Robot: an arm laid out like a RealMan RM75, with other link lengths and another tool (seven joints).
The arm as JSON. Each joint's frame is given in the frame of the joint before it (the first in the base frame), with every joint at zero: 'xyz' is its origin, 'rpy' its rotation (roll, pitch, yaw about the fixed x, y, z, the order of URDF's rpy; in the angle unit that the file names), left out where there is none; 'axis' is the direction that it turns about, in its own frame. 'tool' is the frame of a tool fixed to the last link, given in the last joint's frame.
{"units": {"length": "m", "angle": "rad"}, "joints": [
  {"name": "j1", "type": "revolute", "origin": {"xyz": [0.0, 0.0, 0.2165], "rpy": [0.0, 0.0, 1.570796]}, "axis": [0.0, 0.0, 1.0]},
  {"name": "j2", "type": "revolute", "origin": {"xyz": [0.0, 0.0, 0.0], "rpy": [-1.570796, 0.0, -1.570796]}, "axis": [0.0, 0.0, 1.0]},
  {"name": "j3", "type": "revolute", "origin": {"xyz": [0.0, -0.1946, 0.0], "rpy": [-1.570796, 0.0, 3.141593]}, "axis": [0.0, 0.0, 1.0]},
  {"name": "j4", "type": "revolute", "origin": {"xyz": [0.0, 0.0, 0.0], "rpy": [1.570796, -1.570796, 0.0]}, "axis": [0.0, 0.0, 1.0]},
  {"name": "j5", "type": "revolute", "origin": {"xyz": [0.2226, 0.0, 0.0], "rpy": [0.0, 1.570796, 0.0]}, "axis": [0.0, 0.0, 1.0]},
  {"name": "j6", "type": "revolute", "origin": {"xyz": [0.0, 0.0, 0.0], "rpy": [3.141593, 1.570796, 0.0]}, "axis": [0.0, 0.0, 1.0]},
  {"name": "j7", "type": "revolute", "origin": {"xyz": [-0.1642, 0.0, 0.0], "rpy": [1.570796, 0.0, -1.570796]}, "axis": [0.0, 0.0, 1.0]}
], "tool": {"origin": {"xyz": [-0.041, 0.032, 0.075], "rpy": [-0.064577, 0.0, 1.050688]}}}
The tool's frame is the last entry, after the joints.
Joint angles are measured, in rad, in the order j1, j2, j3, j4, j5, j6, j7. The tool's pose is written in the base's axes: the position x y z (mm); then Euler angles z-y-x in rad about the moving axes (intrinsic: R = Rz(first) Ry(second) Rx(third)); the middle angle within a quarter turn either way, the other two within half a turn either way. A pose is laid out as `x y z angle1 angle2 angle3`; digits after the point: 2 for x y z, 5 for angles.
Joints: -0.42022 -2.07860 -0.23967 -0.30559 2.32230 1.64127 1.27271
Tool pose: -140.95 327.38 -110.79 -2.04203 1.29385 -2.78801
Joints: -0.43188 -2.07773 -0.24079 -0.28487 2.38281 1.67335 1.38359
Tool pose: -131.33 320.96 -108.12 -2.51259 1.29220 3.10915
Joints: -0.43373 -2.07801 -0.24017 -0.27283 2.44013 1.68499 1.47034
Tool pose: -126.07 312.92 -110.72 -2.80363 1.25080 2.88029
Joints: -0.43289 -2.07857 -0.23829 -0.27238 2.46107 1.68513 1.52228
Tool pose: -123.80 309.49 -111.98 -2.93805 1.22624 2.77094
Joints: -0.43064 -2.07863 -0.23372 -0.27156 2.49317 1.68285 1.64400
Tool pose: -120.42 304.07 -112.36 3.07932 1.15934 2.55138
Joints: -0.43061 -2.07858 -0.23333 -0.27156 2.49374 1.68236 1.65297
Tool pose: -120.30 303.99 -112.16 3.06165 1.15406 2.53577
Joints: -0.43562 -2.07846 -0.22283 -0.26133 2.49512 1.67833 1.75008
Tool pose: -119.83 303.68 -110.01 2.89254 1.08218 2.39375
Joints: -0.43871 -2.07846 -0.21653 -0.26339 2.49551 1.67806 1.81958
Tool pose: -116.70 302.51 -108.14 2.78991 1.03713 2.31289
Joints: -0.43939 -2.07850 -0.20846 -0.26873 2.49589 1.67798 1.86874
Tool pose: -113.78 300.30 -107.71 2.72909 1.00714 2.26965
